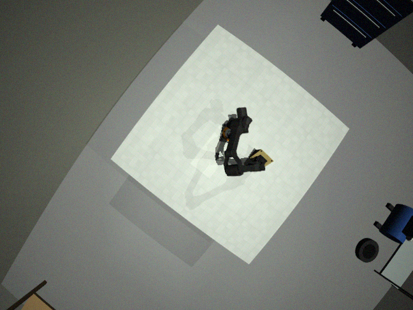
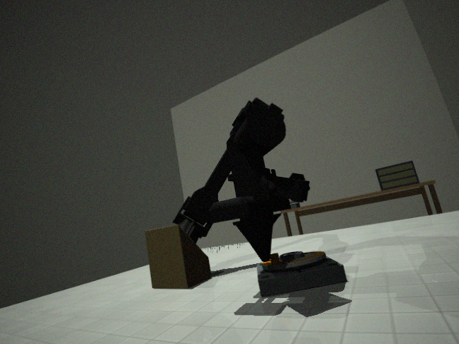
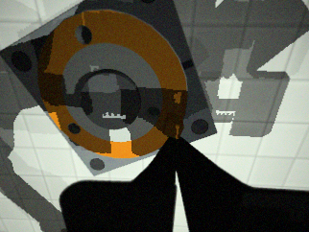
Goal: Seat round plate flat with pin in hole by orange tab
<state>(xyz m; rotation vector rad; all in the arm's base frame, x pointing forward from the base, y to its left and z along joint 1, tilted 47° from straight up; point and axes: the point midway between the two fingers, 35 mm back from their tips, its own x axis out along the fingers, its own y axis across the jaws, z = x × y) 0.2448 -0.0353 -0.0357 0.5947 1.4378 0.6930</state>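
Now: the round plate 30 mm to the left of my gripper tip and 20 mm ahead of it. Also, from my gripper tip: dark square base (50 mm to the left, 20 mm below, 20 mm ahead).
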